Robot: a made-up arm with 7 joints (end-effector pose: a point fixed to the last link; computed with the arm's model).
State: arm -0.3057 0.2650 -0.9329 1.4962 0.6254 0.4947 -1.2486
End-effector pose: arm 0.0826 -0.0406 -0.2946 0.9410 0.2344 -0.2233 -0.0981
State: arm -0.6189 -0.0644 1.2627 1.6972 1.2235 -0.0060 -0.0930
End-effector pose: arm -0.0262 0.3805 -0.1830 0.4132 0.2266 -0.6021 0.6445
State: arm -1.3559 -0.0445 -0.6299 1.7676 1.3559 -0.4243 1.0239
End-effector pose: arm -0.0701 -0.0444 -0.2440 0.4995 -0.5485 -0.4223 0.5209
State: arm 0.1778 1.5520 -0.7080 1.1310 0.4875 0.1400 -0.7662
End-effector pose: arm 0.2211 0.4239 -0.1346 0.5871 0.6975 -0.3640 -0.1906
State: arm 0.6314 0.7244 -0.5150 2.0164 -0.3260 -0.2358 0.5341
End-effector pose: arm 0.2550 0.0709 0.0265 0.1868 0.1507 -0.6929 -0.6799
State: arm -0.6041 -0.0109 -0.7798 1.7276 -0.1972 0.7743 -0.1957
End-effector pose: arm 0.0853 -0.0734 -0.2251 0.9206 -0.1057 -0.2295 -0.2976
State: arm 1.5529 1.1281 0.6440 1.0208 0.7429 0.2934 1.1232
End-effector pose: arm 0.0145 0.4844 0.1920 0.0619 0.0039 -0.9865 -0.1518
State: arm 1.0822 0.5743 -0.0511 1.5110 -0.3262 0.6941 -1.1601
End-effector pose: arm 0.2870 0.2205 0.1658 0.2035 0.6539 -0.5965 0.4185
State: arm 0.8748 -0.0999 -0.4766 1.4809 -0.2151 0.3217 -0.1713
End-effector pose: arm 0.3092 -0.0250 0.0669 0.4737 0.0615 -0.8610 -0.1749
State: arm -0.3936 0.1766 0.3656 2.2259 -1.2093 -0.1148 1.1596
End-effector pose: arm 0.1940 0.2047 -0.0773 0.6798 0.2574 -0.2516 -0.6389
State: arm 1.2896 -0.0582 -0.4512 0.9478 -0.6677 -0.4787 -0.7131
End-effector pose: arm 0.3849 0.0041 0.1033 0.0381 0.2341 -0.9683 -0.0777
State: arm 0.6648 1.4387 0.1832 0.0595 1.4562 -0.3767 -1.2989
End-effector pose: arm 0.0489 0.5849 -0.0356 0.0500 -0.4078 0.1956 -0.8905
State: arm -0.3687 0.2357 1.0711 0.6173 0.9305 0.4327 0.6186
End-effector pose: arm -0.0597 0.3597 -0.3715 0.6099 -0.1348 -0.3902 0.6765
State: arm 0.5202 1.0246 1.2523 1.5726 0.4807 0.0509 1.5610
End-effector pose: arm 0.0100 0.4191 0.1602 0.3261 0.2347 -0.8119 -0.4235
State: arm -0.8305 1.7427 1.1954 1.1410 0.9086 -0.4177 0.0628
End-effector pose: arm 0.2748 0.3793 0.1238 0.4006 0.3230 -0.8356 -0.1920
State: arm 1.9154 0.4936 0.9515 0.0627 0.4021 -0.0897 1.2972
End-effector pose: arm 0.3751 0.3567 0.1455 0.0125 0.4335 0.9007 0.0254
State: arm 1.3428 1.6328 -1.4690 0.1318 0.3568 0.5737 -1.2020
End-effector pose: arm 0.0088 0.5879 0.0018 0.2133 0.9388 0.2234 0.1521
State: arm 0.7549 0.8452 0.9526 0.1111 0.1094 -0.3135 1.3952
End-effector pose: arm 0.2108 0.4875 -0.1976 0.5852 -0.1404 -0.7986 -0.0020
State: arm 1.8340 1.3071 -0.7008 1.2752 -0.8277 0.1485 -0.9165
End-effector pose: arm 0.1752 0.3346 0.2608 0.2181 -0.8749 0.4255 -0.0767
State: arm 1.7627 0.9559 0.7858 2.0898 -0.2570 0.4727 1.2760
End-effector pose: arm -0.1475 0.2591 0.1477 0.0784 0.5275 -0.8429 -0.0719
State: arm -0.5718 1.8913 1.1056 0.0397 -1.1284 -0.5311 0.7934
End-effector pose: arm 0.0886 0.5620 0.1284 0.7935 0.4181 0.1853 -0.4015
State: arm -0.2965 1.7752 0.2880 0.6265 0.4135 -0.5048 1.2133
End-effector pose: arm 0.1894 0.5173 0.0775 0.7850 0.2029 -0.2470 -0.5306
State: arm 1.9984 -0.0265 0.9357 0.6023 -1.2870 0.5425 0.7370
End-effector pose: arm 0.3416 0.2416 0.2599 0.6581 -0.0047 -0.7485 -0.0819
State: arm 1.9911 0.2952 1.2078 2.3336 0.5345 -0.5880 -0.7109
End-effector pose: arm -0.0905 0.3029 0.0388 0.8111 0.1429 0.2992 -0.4819
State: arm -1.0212 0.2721 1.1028 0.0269 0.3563 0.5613 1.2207
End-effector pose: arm -0.3785 0.2555 -0.2359 0.6301 -0.1316 0.0171 0.7651
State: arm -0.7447 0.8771 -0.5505 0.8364 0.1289 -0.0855 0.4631
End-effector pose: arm -0.0871 0.3400 -0.3577 0.9045 -0.1108 0.1228 -0.3931
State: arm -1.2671 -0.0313 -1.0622 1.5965 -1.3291 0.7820 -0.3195
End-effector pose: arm -0.1192 -0.1276 -0.1812 0.7495 0.0552 -0.2543 -0.6088
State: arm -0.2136 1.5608 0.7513 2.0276 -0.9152 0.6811 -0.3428
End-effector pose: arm 0.2172 0.1843 0.1290 0.0528 -0.8992 0.4016 0.1653
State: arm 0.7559 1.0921 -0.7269 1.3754 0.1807 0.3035 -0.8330
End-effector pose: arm 0.3375 0.2503 -0.0566 0.4688 0.6097 -0.6334 -0.0854
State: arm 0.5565 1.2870 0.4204 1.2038 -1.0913 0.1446 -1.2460
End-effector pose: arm 0.1916 0.4269 0.1469 0.2372 -0.9253 0.2959 -0.0045
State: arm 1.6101 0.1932 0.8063 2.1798 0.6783 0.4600 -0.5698
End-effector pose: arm -0.0171 0.2920 0.1596 0.1648 0.2032 0.8537 -0.4502
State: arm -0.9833 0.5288 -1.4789 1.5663 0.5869 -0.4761 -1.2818
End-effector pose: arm -0.2360 -0.0255 -0.1882 0.9973 0.0315 -0.0599 0.0299
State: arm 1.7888 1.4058 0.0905 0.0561 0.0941 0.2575 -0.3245
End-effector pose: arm 0.0697 0.5825 0.0316 0.4380 0.3660 -0.4839 0.6633
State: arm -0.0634 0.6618 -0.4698 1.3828 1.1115 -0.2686 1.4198
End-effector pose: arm 0.2299 0.1699 -0.2781 0.4798 -0.6426 -0.5193 -0.2953
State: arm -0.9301 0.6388 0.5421 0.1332 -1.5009 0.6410 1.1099
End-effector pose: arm -0.2693 0.4153 -0.2408 0.5664 -0.0406 0.8202 -0.0692
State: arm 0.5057 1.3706 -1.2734 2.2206 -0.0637 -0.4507 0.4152
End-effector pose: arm 0.1607 0.0934 -0.1543 0.3043 -0.2224 -0.4699 -0.7982
